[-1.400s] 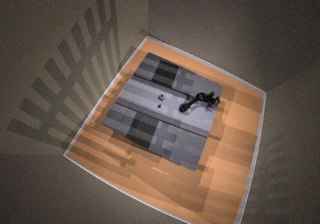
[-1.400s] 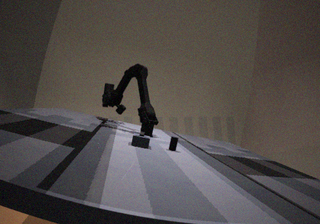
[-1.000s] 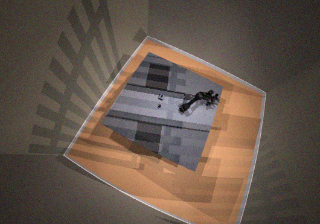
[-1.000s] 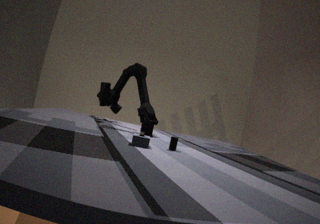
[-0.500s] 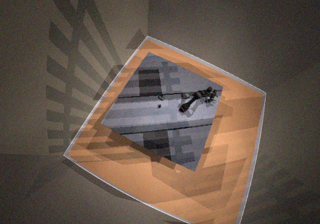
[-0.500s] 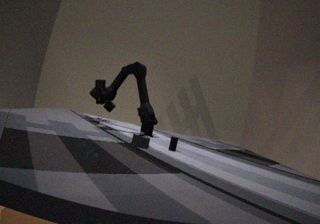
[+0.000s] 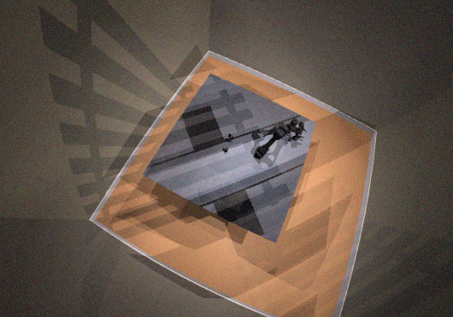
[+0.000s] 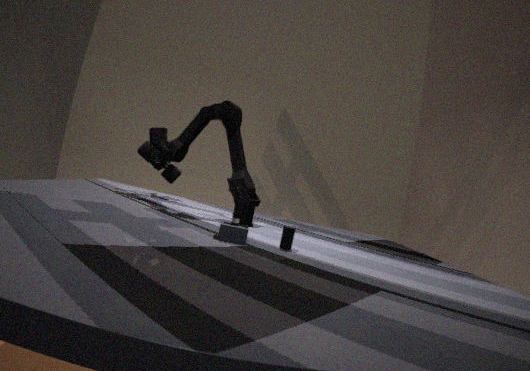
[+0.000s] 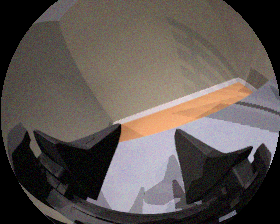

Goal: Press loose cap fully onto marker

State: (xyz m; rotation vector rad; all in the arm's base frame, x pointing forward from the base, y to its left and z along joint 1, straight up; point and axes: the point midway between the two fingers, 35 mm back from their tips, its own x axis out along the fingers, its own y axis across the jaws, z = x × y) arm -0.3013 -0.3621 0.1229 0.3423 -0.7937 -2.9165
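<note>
Right now the cap is 62 cm ahead of my gripper tip, 47 cm to the left of it and 9 cm below it. Round my gripper tip: dark holder block 66 cm ahead, 34 cm to the left, 10 cm below.
</note>
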